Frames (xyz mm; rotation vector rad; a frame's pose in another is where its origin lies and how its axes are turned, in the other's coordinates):
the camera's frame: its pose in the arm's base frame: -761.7 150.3 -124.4 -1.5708 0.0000 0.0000
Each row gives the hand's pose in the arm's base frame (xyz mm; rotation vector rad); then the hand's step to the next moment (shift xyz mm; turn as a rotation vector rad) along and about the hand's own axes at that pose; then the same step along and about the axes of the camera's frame.
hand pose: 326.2 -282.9 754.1 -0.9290 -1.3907 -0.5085
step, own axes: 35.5 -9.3 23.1 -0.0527 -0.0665 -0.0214
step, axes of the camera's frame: -15.6 -34.8 20.6 -0.0475 0.0325 -0.0659
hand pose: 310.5 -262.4 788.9 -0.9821 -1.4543 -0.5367
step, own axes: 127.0 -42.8 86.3 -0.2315 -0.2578 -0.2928
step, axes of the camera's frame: -71.3 -118.6 79.2 -0.0676 0.1201 -0.4322
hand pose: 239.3 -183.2 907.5 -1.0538 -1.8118 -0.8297
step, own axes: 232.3 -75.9 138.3 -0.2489 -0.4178 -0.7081
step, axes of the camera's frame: -179.4 -144.1 160.9 -0.0644 -0.0154 -0.8565
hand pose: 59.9 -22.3 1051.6 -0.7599 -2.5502 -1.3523
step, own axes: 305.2 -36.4 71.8 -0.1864 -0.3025 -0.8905
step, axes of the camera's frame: -273.6 -42.5 151.6 -0.0775 -0.2280 -0.9280
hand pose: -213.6 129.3 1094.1 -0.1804 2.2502 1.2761
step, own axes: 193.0 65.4 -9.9 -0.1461 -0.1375 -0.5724
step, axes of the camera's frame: -190.9 46.2 55.2 -0.0486 -0.2031 -0.5695
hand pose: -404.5 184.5 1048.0 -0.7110 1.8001 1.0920
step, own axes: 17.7 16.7 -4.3 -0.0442 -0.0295 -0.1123
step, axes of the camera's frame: -23.0 8.5 3.2 -0.0006 -0.0528 -0.1125
